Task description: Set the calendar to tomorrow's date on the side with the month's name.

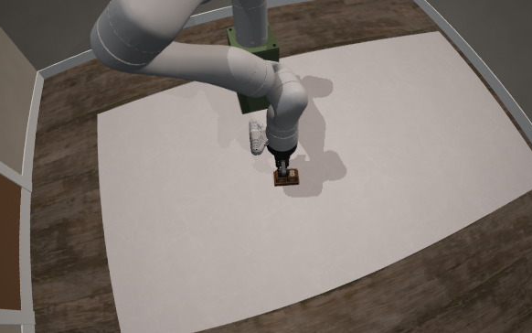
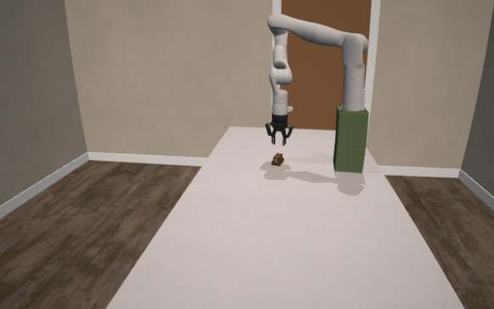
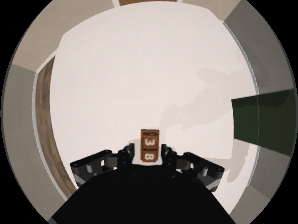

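Now: the cube 10 mm ahead of my hand, 30 mm to the left of it and 80 mm below it. The rest, counted from my hand: brown tray 20 mm to the left, 100 mm below.
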